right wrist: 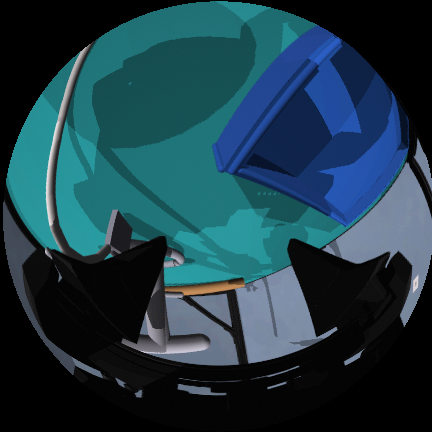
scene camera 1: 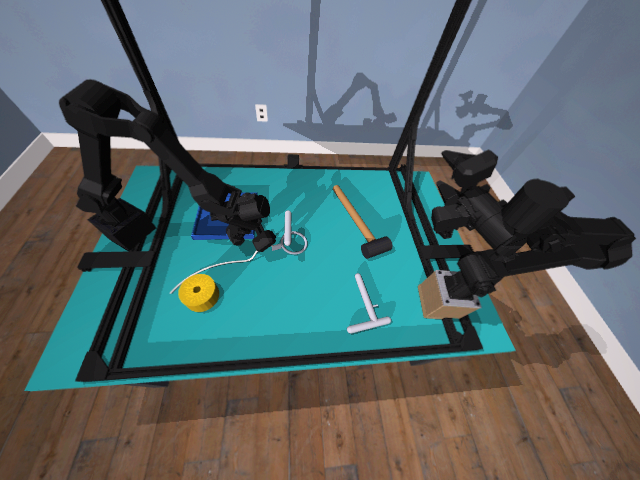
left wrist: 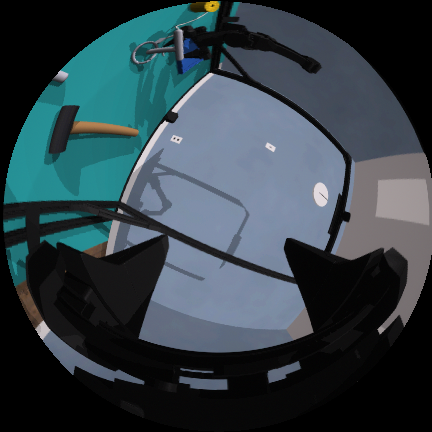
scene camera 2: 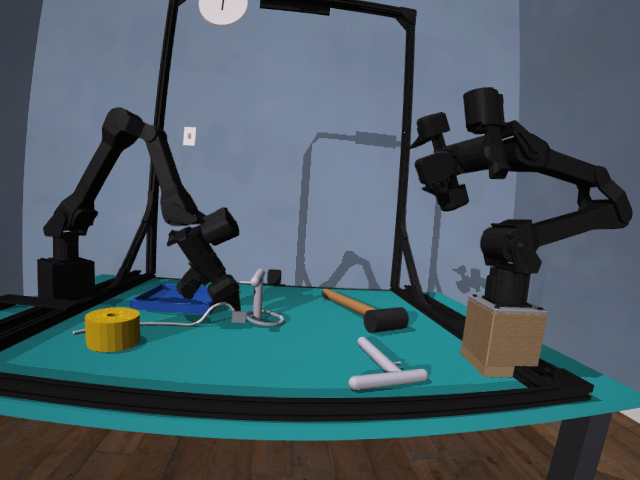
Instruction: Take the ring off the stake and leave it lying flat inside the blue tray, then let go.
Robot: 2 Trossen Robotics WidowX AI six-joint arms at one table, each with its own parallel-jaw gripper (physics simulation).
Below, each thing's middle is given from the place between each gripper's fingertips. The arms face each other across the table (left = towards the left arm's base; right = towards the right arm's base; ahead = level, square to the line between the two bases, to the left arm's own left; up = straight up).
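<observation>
With my left gripper I am 34 cm above the hammer (scene camera 2: 375, 320), 11 cm past it and 10 cm to the left of it. Going by their middles, the hammer is the nearest to my left gripper of the things named here. Counting from my left hand, I find the blue tray (scene camera 2: 164, 297) 35 cm below, 56 cm to the right and 1 cm behind. The stake (right wrist: 158, 340) is 34 cm below that left hand, 33 cm to the right of it and 5 cm ahead of it, while the yellow spool (scene camera 2: 110, 329) is 34 cm below it, 28 cm ahead of it and 51 cm to the right of it.
My right gripper is 4 cm short of the stake and 8 cm to the right of it. From my right hand, the blue tray is 1 cm below, 2 cm behind and 16 cm to the right, and the yellow spool is 11 cm to the right and 27 cm ahead. The hammer is 12 cm behind my right hand and 30 cm to the left of it, and yet, by its middle, the hammer is nearer to my right gripper than to my left gripper.
</observation>
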